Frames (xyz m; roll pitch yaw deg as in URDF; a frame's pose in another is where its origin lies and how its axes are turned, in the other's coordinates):
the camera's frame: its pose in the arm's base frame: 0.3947 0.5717 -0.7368 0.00 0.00 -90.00
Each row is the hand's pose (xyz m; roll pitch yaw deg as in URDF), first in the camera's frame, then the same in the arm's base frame.
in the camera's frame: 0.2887 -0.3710 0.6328 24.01 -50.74 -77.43
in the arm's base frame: 0.0237 0.2830 -0.1040 24.01 -50.74 -167.43
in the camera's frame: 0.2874 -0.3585 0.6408 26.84 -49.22 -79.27
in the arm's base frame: 0.0362 0.2843 -0.0960 26.84 -49.22 -169.27
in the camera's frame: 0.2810 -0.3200 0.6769 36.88 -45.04 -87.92
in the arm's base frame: 0.0747 0.2907 -0.0599 36.88 -45.04 -177.92
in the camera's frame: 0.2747 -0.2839 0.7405 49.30 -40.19 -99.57
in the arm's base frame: 0.1108 0.2970 0.0037 49.30 -40.19 170.43
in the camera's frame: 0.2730 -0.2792 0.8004 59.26 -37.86 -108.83
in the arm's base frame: 0.1155 0.2987 0.0636 59.26 -37.86 161.17
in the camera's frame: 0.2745 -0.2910 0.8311 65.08 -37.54 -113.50
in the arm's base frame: 0.1037 0.2972 0.0943 65.08 -37.54 156.50
